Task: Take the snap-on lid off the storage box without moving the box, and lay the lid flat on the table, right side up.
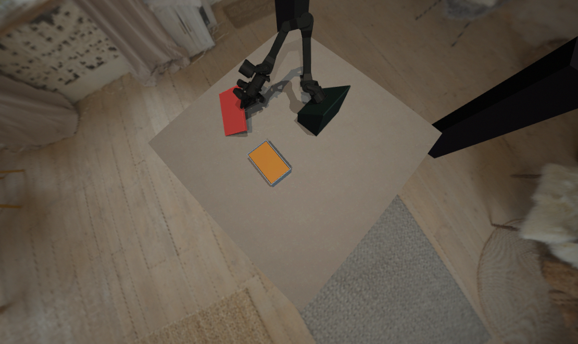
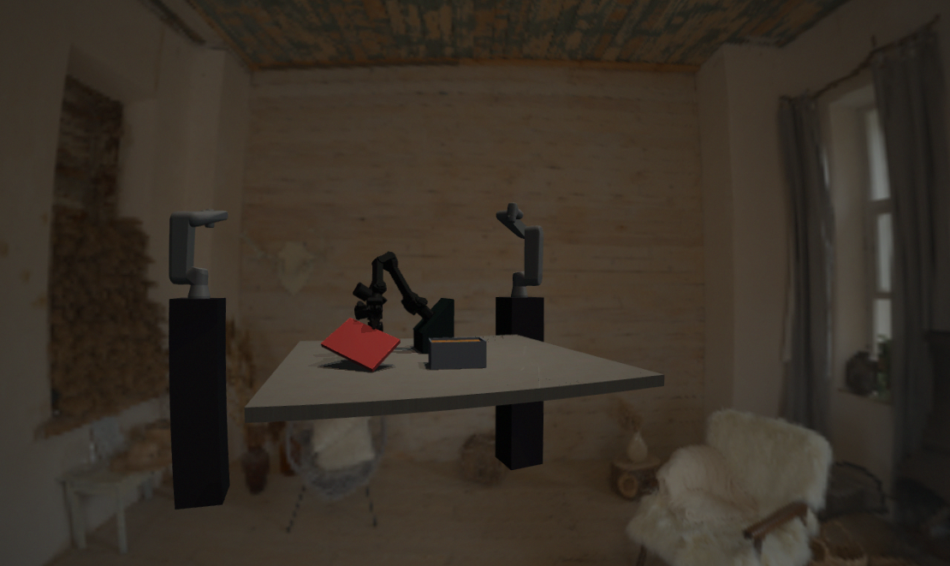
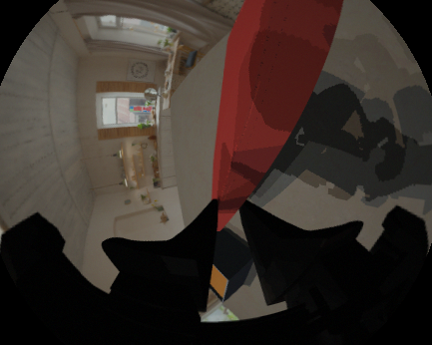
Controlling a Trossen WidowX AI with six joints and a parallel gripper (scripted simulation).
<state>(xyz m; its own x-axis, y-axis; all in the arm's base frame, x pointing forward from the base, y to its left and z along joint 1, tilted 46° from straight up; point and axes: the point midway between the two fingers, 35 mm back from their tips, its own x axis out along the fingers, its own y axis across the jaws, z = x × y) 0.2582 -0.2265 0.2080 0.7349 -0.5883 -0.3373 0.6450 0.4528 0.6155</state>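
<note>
Right now my gripper tip is 6 cm to the left of the red lid, 4 cm short of it and 4 cm above it. From my gripper tip the other things lie so: storage box: 30 cm to the left, 14 cm ahead, 8 cm below.
</note>
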